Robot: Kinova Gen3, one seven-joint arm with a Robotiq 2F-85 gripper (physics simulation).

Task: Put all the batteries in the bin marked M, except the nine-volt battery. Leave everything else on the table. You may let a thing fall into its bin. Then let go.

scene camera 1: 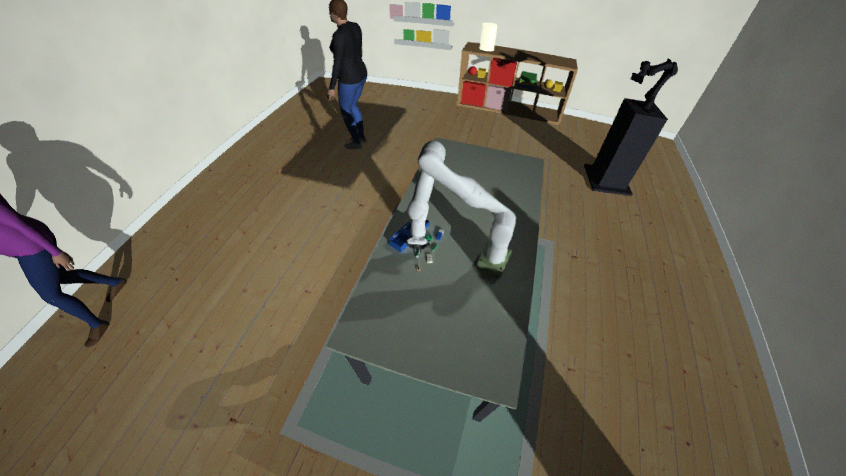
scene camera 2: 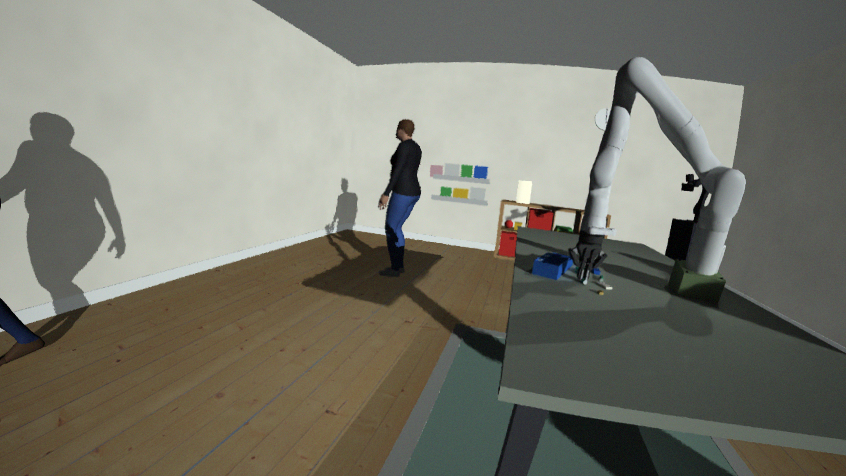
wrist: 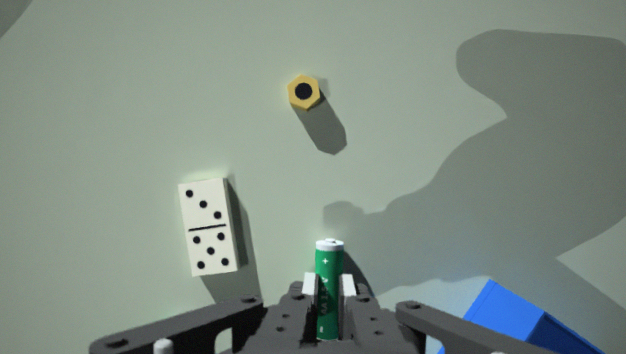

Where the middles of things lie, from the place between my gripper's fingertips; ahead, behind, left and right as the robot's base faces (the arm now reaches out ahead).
Scene:
My gripper is now right at the green AA battery [wrist: 329, 253]. From my hand the other things lie so: brass hex nut [wrist: 303, 91] (10 cm to the left, 2 cm behind); blue divided bin tray [scene camera 2: 551, 265] (12 cm to the right, 6 cm ahead, 2 cm above); white domino [wrist: 207, 216] (7 cm behind, 3 cm to the left).

